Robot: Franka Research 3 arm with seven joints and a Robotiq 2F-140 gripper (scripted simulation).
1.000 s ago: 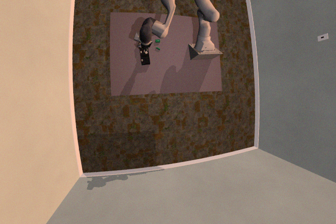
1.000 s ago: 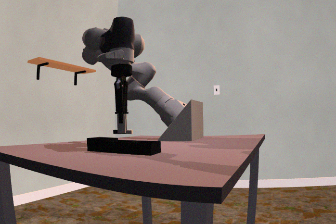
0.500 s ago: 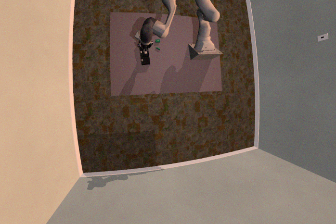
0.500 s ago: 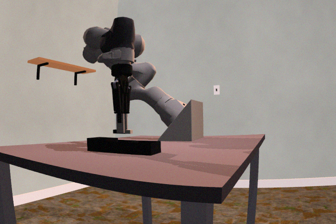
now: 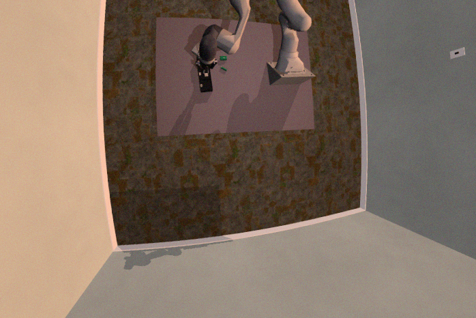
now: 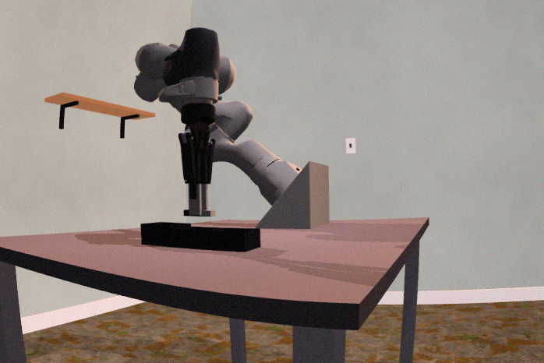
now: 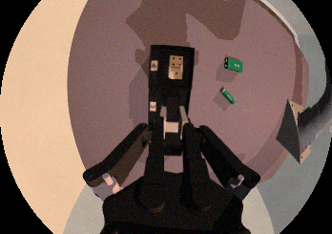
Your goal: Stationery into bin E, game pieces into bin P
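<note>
The black bin row lies 8 cm below my hand and 1 cm ahead of it. The rest, counted from my hand: green cylinder (13 cm behind, 9 cm below, 5 cm to the right); then flat green block (13 cm to the right, 12 cm behind, 9 cm below); then white spotted piece (9 cm to the right, 8 cm below, 1 cm ahead).
</note>
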